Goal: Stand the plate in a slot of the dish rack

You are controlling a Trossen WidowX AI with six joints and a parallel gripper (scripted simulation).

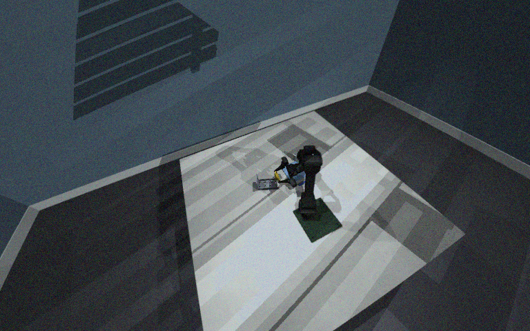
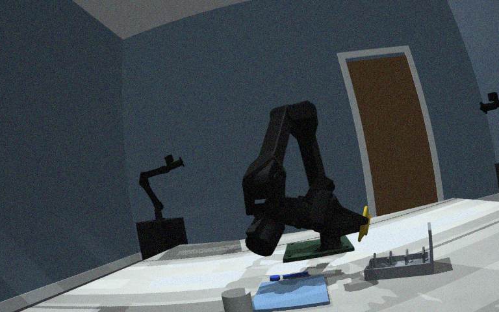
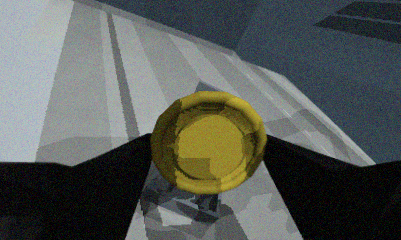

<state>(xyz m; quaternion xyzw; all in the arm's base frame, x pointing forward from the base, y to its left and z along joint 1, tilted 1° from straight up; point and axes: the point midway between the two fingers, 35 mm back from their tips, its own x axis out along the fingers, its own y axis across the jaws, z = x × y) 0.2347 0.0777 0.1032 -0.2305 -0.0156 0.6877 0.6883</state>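
Now: gripper tip 20 mm short of the grey dish rack, 60 mm to the right of it and 80 mm above it. Round my gripper tip: blue mat 80 mm ahead, 150 mm to the right, 100 mm below; then yellow plate 10 mm to the right.
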